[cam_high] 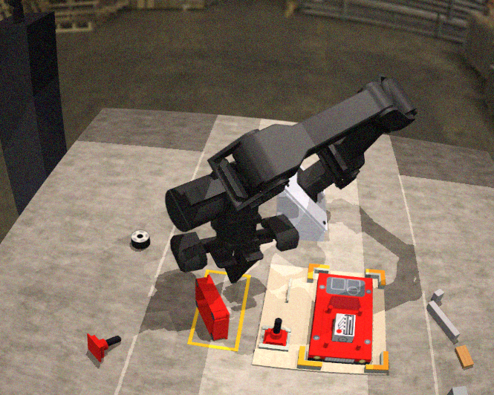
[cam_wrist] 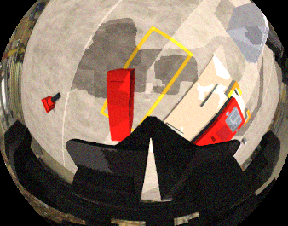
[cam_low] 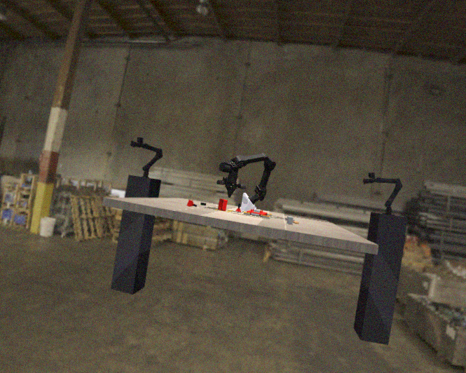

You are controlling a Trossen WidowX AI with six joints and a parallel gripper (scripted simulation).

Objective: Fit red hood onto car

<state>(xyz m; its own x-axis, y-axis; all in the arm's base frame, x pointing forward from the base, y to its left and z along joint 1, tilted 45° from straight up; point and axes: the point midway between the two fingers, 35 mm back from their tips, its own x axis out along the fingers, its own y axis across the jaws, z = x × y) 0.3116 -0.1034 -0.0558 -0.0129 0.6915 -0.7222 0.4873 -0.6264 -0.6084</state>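
The red hood is 5 cm below my gripper tip, 3 cm to the right of it and 2 cm ahead of it. Round my gripper tip: grey engine block 20 cm to the left, 6 cm below, 4 cm ahead.
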